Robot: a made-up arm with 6 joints. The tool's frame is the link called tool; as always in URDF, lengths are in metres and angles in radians. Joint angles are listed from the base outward. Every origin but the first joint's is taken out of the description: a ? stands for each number. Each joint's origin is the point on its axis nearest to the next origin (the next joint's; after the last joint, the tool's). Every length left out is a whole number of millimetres.
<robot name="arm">
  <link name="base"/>
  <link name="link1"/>
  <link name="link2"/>
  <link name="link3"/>
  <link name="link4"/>
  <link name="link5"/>
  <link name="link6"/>
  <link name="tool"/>
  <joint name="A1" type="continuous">
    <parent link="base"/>
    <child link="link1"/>
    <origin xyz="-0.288 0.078 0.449" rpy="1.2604 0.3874 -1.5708"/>
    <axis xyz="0 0 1"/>
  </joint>
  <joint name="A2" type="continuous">
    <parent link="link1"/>
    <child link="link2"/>
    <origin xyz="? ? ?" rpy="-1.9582 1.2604 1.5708"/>
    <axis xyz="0 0 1"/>
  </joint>
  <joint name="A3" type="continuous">
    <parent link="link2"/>
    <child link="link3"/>
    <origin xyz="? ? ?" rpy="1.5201 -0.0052 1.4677"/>
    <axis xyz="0 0 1"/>
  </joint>
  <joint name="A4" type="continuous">
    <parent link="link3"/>
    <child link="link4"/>
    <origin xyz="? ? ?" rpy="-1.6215 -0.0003 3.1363"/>
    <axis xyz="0 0 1"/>
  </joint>
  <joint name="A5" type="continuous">
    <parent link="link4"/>
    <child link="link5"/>
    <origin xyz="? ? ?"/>
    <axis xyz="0 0 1"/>
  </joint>
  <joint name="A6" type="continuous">
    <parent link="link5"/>
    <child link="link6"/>
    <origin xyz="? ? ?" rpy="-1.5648 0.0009 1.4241"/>
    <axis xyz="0 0 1"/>
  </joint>
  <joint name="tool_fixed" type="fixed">
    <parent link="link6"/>
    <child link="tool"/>
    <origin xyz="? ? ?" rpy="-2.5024 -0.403 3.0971"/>
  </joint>
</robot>
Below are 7 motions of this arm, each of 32 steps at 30 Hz.
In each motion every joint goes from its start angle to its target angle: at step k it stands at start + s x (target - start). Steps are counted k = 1, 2, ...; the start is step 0. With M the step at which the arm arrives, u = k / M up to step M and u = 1 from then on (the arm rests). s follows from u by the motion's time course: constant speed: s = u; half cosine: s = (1 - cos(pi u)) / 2; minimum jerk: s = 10 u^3 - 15 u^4 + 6 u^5.
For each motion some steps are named. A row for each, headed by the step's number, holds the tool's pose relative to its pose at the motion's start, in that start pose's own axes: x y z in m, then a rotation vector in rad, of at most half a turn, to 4 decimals.
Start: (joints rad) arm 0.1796 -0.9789 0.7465 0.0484 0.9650 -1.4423
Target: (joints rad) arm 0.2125 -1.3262 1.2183 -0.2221 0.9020 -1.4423
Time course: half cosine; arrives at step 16
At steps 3, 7, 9, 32:
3: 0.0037 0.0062 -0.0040 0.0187 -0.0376 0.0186
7: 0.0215 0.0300 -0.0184 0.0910 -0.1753 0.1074
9: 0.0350 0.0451 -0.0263 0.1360 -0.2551 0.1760
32: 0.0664 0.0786 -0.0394 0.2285 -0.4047 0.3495

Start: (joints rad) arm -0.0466 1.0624 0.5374 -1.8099 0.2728 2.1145
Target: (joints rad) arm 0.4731 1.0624 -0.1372 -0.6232 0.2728 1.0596
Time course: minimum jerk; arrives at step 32
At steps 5, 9, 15, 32:
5: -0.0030 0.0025 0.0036 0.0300 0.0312 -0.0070
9: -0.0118 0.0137 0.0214 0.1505 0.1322 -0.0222
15: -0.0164 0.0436 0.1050 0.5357 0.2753 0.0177
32: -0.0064 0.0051 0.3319 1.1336 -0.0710 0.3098

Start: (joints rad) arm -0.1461 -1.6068 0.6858 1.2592 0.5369 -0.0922
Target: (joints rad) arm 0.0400 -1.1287 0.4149 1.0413 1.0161 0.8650
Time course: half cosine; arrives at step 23
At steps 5, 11, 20, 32:
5: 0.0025 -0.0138 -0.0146 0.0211 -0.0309 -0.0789
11: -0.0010 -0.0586 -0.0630 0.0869 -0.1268 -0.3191
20: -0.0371 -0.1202 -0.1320 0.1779 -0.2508 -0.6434
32: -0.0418 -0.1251 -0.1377 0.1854 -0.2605 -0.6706

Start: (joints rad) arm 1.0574 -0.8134 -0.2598 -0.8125 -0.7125 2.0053
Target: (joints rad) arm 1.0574 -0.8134 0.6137 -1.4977 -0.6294 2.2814
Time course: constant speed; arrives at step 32
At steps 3, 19, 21, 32:
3: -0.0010 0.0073 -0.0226 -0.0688 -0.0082 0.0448
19: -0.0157 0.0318 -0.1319 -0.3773 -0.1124 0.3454
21: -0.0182 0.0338 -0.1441 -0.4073 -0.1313 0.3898
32: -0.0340 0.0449 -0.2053 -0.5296 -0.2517 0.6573

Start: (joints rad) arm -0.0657 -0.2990 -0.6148 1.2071 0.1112 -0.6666
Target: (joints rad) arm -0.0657 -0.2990 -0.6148 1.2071 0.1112 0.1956
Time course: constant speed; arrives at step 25
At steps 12, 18, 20, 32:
12: 0.0236 -0.0078 0.0184 0.1623 -0.2271 -0.3055
18: 0.0325 -0.0153 0.0287 0.2435 -0.3407 -0.4583
20: 0.0350 -0.0183 0.0322 0.2705 -0.3785 -0.5092
32: 0.0397 -0.0266 0.0409 0.3381 -0.4731 -0.6365

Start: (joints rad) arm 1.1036 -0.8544 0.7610 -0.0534 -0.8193 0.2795
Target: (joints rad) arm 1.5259 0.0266 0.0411 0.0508 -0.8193 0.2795
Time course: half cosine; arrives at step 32
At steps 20, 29, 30, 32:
20: 0.0352 -0.0101 0.0553 -0.1518 -0.0573 -0.8292
29: 0.0689 -0.0106 0.0725 -0.2975 -0.0898 -1.1719
30: 0.0706 -0.0108 0.0731 -0.3044 -0.0910 -1.1859
32: 0.0720 -0.0110 0.0736 -0.3101 -0.0920 -1.1972

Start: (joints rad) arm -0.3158 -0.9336 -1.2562 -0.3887 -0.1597 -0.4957
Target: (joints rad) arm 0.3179 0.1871 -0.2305 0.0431 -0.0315 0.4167
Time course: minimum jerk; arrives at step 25
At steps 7, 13, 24, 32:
7: 0.0559 0.0108 0.0191 -0.0745 -0.0323 0.0921
13: 0.2259 0.0917 0.0299 -0.1561 -0.0262 0.2771
24: 0.4333 0.1649 -0.0535 -0.0768 0.0961 0.1773
32: 0.4336 0.1649 -0.0537 -0.0766 0.0963 0.1769

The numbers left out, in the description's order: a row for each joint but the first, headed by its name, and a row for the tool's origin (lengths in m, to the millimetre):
A2: -0.034 -0.275 0
A3: 0.086 -0.067 0
A4: -0.244 -0.22 0
A5: -0.097 -0.172 0
A6: -0.076 0.017 0
tool: -0.025 0.071 0

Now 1 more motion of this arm.
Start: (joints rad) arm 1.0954 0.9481 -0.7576 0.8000 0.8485 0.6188
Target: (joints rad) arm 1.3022 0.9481 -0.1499 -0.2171 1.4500 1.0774
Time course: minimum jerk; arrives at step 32
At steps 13, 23, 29, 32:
13: -0.0509 -0.1280 0.0288 0.0159 -0.0879 -0.3233
23: -0.1907 -0.2788 0.0891 0.0381 -0.2476 -0.8378
29: -0.2315 -0.3027 0.1053 0.0430 -0.2887 -0.9633
32: -0.2338 -0.3038 0.1061 0.0432 -0.2909 -0.9701

